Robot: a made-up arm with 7 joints. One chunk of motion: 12 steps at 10 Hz.
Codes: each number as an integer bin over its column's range. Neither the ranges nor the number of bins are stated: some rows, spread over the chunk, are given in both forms.
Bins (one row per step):
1: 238 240 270 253 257 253
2: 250 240 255 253 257 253
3: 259 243 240 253 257 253
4: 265 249 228 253 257 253
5: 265 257 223 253 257 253
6: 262 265 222 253 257 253
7: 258 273 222 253 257 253
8: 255 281 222 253 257 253
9: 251 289 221 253 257 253
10: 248 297 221 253 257 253
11: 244 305 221 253 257 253
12: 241 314 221 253 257 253
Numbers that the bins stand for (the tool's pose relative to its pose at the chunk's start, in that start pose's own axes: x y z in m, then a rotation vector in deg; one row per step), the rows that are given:
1: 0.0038 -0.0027 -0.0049 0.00 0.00 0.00
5: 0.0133 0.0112 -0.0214 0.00 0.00 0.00
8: 0.0098 0.0310 -0.0218 0.00 0.00 0.00
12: 0.0049 0.0581 -0.0222 0.00 0.00 0.00
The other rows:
2: 0.0081 -0.0027 -0.0102 0.00 0.00 0.00
3: 0.0112 -0.0003 -0.0155 0.00 0.00 0.00
4: 0.0133 0.0047 -0.0197 0.00 0.00 0.00
6: 0.0123 0.0178 -0.0218 0.00 0.00 0.00
7: 0.0109 0.0244 -0.0218 0.00 0.00 0.00
9: 0.0084 0.0375 -0.0222 0.00 0.00 0.00
10: 0.0074 0.0441 -0.0222 0.00 0.00 0.00
11: 0.0059 0.0507 -0.0222 0.00 0.00 0.00

